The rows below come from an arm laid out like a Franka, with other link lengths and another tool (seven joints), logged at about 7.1 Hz.
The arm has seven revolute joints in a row. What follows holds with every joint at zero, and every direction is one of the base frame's. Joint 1 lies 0.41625 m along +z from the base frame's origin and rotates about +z. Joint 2 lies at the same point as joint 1 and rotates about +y. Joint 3 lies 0.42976 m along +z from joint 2 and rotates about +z. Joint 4 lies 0.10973 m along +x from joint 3 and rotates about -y. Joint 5 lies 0.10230 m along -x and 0.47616 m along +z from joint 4 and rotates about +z. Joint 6 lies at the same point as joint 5 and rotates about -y. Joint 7 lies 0.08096 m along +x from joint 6 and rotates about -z. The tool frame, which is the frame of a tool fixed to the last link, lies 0.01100 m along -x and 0.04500 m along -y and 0.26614 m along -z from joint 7; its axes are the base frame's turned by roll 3.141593, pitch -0.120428 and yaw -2.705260 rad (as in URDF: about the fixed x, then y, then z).
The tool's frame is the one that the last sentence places.
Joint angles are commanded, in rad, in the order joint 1, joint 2, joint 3, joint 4, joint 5, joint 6, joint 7. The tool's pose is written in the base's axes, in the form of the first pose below.
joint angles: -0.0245, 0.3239, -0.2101, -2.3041, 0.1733, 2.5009, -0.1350
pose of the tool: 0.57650 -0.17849 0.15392 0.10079 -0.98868 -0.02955 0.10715
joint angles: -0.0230, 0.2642, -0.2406, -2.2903, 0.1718, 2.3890, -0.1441
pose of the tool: 0.56644 -0.18728 0.19048 0.09520 -0.98707 -0.04608 0.12047
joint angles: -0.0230, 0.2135, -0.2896, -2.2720, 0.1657, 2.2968, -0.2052
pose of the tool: 0.55737 -0.21108 0.22516 0.10732 -0.98461 -0.05738 0.12539
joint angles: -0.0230, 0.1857, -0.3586, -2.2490, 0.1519, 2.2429, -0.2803
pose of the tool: 0.54869 -0.25186 0.25105 0.11780 -0.98370 -0.05809 0.12283
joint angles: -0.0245, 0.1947, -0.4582, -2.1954, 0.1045, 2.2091, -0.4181
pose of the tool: 0.54200 -0.32492 0.27344 0.15313 -0.97978 -0.03689 0.12338
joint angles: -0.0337, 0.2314, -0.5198, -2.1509, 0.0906, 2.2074, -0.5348
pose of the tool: 0.53841 -0.37782 0.27736 0.18105 -0.97517 -0.02127 0.12577
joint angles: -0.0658, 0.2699, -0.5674, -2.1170, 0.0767, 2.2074, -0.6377
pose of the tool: 0.52130 -0.43237 0.27621 0.19786 -0.97082 -0.01028 0.13514
